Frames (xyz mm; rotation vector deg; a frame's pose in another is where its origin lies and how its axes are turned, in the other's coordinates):
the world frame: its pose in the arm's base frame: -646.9 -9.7 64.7 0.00 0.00 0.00
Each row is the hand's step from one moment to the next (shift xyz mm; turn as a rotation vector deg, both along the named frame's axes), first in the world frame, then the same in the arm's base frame.
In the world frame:
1: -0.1 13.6 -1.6 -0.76 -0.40 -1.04
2: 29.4 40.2 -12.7 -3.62 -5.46 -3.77
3: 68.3 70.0 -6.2 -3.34 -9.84 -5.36
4: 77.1 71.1 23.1 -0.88 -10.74 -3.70
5: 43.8 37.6 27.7 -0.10 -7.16 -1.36
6: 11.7 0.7 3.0 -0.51 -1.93 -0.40
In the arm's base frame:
1: -0.1 13.6 -1.6 -0.76 -0.40 -1.04
2: 29.4 40.2 -12.7 -3.62 -5.46 -3.77
3: 68.3 70.0 -6.2 -3.34 -9.84 -5.36
4: 77.1 71.1 23.1 -0.88 -10.74 -3.70
5: 43.8 37.6 27.7 -0.10 -7.16 -1.36
6: 11.7 0.7 3.0 -0.51 -1.93 -0.40

